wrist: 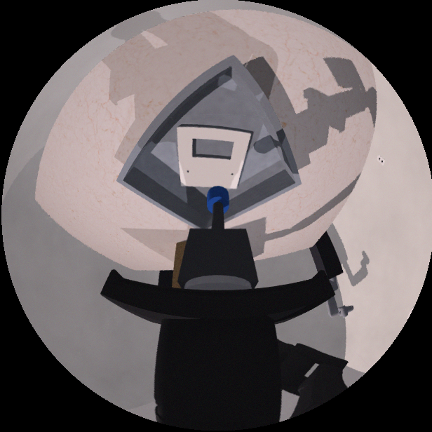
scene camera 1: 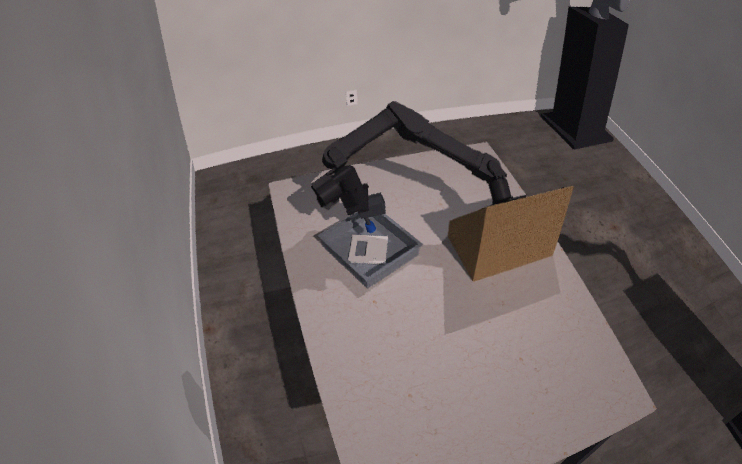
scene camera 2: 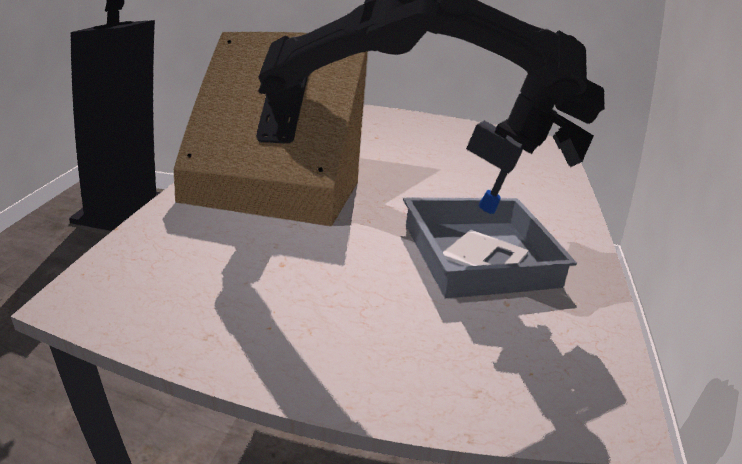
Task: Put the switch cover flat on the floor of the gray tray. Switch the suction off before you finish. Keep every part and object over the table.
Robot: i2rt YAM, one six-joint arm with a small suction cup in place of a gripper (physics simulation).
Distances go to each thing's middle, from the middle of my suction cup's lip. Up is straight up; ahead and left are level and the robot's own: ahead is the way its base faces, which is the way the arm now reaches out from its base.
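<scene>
Counted from my suction cup: gray tray [scene camera 2: 435, 224], 7 cm below, 1 cm to the left, 1 cm ahead; white switch cover [scene camera 2: 473, 248], 9 cm below, 1 cm ahead.
</scene>
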